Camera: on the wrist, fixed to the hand. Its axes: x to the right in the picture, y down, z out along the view.
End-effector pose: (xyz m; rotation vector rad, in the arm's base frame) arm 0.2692 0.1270 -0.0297 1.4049 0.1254 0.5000
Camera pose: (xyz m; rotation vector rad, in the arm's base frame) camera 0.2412 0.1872 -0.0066 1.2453 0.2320 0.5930
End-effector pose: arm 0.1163 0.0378 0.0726 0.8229 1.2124 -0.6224
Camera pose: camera 0.1107 0.1077 0.0675 0.7707 1.3886 -0.5018
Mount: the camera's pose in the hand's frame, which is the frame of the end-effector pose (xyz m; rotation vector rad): 0.0043 0.0344 -0.0612 -0.1203 0.1576 -0.0190
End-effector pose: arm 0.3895 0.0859 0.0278 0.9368 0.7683 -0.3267
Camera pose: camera 0.3844 0.1559 0.0235 0.8490 0.9317 -0.2223
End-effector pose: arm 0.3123 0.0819 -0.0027 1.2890 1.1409 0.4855
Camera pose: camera 0.2715 0.1252 0.0348 1.1504 1.2345 0.6411
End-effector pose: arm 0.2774 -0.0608 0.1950 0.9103 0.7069 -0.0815
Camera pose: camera 0.2606 0.0074 0.1915 0.8005 0.8579 0.0162
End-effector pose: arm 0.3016 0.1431 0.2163 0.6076 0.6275 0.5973
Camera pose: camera 0.2517 0.1892 0.1979 0.4442 0.7387 0.6645
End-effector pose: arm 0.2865 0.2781 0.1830 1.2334 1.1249 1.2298
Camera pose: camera 0.2242 0.2835 0.2151 1.0479 1.1555 1.3789
